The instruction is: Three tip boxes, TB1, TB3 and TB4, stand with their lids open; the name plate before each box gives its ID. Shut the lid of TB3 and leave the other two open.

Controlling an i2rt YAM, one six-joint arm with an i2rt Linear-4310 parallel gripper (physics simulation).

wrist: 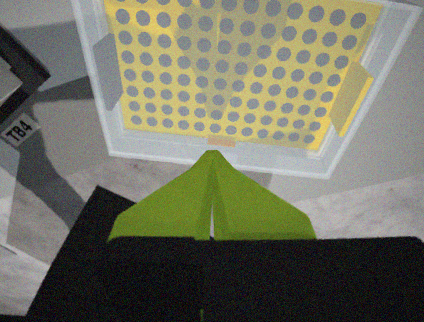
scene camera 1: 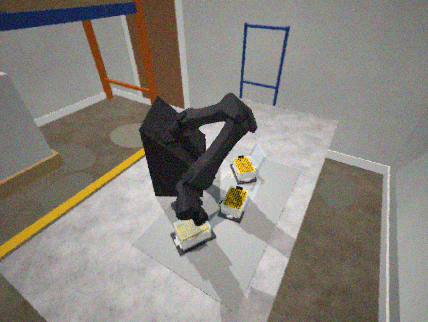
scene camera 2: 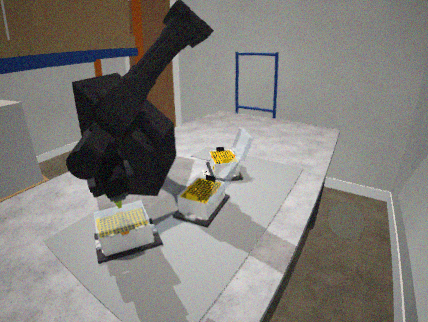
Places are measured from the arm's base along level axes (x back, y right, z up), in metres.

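Where they show: gripper, between the fingertips: [wrist: 212, 160] [scene camera 2: 119, 206]; arm's base, origin of its link: [scene camera 1: 172, 133].
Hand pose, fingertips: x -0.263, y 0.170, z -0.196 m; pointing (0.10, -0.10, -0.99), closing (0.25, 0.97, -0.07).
Observation:
Each offset is from my fingertips to the centre of the thing. "*": to the spot under its first point. Level surfaces: height alone.
The nearest tip box @(dx -0.023, dy +0.012, dz -0.039 m) [scene camera 1: 192, 243] [scene camera 2: 127, 244] [wrist: 220, 75] has its clear lid down over the yellow tip rack; whether it is fully seated I cannot tell. Its name plate does not show. The middle box @(dx -0.055, dy -0.212, dz -0.044 m) [scene camera 1: 234, 199] [scene camera 2: 201, 204] stands open, its clear lid tilted up at the far side. A plate reading TB4 @(* dx -0.003, dy -0.192, dz -0.075 m) [wrist: 20, 130] lies beside a box at the left of the wrist view. The farthest box @(dx +0.038, dy -0.425, dz -0.013 m) [scene camera 1: 244, 171] [scene camera 2: 222, 158] is also open, its lid @(* dx +0.003, dy -0.496, dz +0.037 m) [scene camera 1: 258, 152] raised; its ID is unreadable. My gripper [scene camera 2: 118, 204] [wrist: 212, 160] is shut and empty, at the nearest box's arm-side edge.
The boxes stand on dark bases on a light grey mat @(dz -0.077 m) [scene camera 1: 282, 182] [scene camera 2: 272, 185]. The black arm base [scene camera 1: 167, 165] stands at the mat's left. The middle box is close to the nearest one, on its right. The table's right edge runs beyond the mat.

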